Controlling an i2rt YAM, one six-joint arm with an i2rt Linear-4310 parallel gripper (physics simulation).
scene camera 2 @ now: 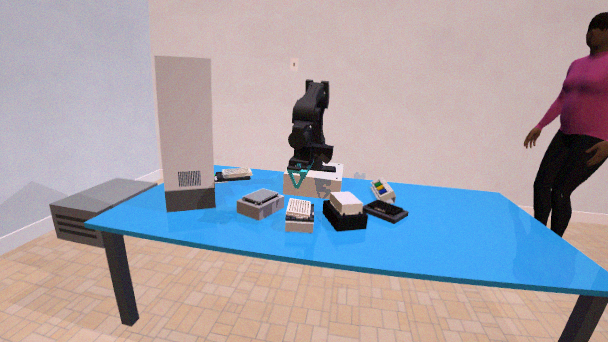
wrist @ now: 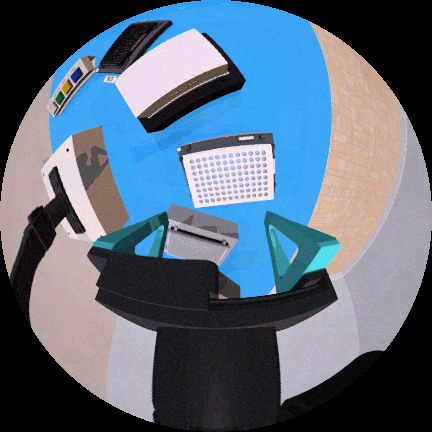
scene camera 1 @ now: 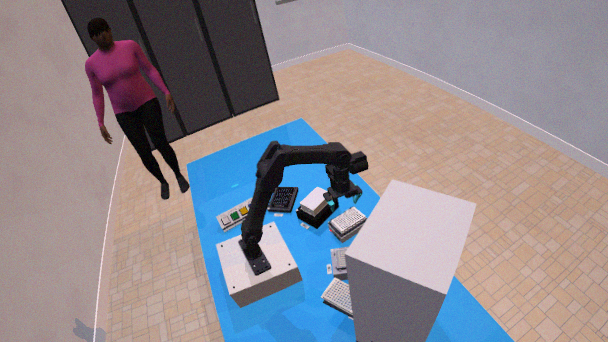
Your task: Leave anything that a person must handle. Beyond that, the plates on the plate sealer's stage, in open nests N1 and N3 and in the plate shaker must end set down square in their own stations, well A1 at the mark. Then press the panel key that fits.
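My gripper (scene camera 1: 344, 200) (scene camera 2: 298, 186) (wrist: 215, 216) is open and empty, above the table near a white well plate (scene camera 1: 349, 220) (scene camera 2: 299, 207) (wrist: 230, 172) on a light device with a dark frame. A white block-like plate (scene camera 1: 315, 200) (scene camera 2: 346, 201) (wrist: 172, 70) sits on a black base. A black plate (scene camera 1: 283, 198) (scene camera 2: 386, 210) (wrist: 130, 42) lies in a dark nest. A grey device (scene camera 2: 260, 206) (wrist: 200, 218) holds something flat and grey. Another white plate (scene camera 1: 338, 295) (scene camera 2: 236, 173) sits on a dark stand. The key panel (scene camera 1: 235, 215) (scene camera 2: 382, 190) (wrist: 67, 87) has coloured keys. Station names and A1 marks are not legible.
A tall box (scene camera 1: 410, 235) (scene camera 2: 186, 120) partly hides stations in scene camera 1. The arm stands on a white base block (scene camera 1: 275, 245) (scene camera 2: 305, 185) (wrist: 102, 190). A person (scene camera 1: 125, 75) (scene camera 2: 582, 110) in pink stands beyond the table's panel-side end.
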